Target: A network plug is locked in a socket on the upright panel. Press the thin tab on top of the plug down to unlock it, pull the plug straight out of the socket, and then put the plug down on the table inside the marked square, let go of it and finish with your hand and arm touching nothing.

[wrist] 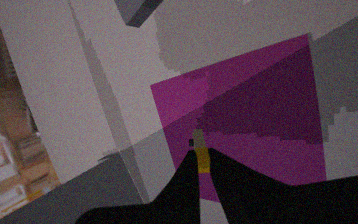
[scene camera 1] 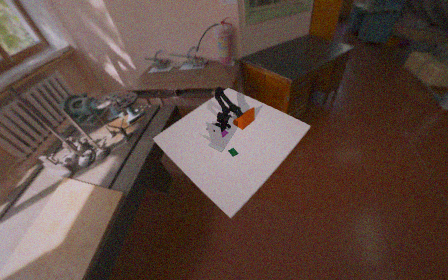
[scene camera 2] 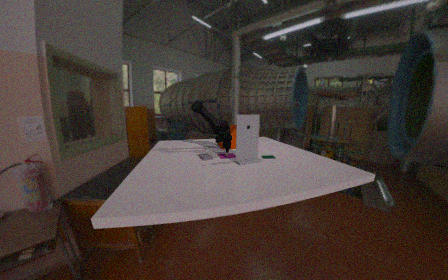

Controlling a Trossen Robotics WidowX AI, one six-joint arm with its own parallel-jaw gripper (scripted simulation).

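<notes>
I can see my gripper [wrist: 200, 155]. There is a magenta square [wrist: 261, 108] as well, and the scene also has a grey upright panel [scene camera 2: 248, 125] in it.
</notes>
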